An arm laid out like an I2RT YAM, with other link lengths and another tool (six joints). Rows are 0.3 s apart.
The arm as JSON. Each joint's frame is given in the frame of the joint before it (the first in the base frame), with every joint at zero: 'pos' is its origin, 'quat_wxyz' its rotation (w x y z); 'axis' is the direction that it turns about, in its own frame. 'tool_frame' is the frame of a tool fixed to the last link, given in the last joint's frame.
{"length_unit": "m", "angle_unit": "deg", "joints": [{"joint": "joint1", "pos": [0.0, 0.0, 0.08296], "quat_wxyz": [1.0, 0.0, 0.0, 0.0], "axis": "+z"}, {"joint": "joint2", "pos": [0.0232, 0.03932, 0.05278], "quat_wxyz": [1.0, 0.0, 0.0, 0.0], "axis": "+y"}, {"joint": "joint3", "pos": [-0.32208, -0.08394, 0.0], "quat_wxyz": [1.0, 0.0, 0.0, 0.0], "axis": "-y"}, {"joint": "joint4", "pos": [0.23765, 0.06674, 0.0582], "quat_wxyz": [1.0, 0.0, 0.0, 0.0], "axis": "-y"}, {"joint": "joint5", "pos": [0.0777, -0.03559, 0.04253], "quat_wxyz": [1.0, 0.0, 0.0, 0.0], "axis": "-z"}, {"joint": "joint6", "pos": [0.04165, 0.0, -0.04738], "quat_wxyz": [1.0, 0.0, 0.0, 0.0], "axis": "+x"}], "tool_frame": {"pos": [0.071, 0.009, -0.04], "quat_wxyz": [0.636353, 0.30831, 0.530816, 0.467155]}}
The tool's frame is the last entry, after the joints.
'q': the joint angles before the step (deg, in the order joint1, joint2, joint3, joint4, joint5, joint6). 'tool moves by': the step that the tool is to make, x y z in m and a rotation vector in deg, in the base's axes. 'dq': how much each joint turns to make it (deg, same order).
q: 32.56, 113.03, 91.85, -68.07, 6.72, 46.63
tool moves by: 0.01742, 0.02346, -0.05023, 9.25, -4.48, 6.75
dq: 0.13, 2.13, -9.04, 20.34, -5.97, -6.10
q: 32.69, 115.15, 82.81, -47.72, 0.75, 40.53
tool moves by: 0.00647, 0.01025, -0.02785, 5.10, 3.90, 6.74
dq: -0.92, 5.05, 0.34, 3.78, -7.58, -6.51
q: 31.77, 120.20, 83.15, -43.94, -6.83, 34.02
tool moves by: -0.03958, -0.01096, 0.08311, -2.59, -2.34, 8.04
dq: 3.01, -10.36, 4.53, -14.88, 2.62, -5.53
